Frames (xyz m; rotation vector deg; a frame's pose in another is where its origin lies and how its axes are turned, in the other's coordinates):
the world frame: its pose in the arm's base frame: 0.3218 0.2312 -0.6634 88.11 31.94 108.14
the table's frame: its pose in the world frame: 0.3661 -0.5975 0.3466 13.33 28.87 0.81
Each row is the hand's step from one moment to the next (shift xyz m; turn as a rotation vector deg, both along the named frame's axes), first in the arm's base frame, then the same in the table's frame.
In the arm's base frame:
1: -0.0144 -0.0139 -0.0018 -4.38 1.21 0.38
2: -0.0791 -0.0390 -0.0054 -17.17 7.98 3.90
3: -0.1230 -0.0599 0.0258 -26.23 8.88 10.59
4: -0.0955 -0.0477 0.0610 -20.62 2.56 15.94
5: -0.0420 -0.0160 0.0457 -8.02 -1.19 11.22
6: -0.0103 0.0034 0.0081 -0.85 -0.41 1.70
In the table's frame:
1: -0.0009 0.0079 -0.0185 3.47 -0.59 -2.89
2: 0.0197 0.0214 -0.0834 16.89 -2.72 -9.01
3: 0.0500 0.0580 -0.1162 26.40 1.50 -13.42
4: 0.0609 0.0761 -0.0750 22.34 9.78 -9.54
5: 0.0402 0.0440 -0.0235 10.17 8.98 -2.73
6: 0.0125 0.0036 -0.0038 1.19 1.52 -0.22

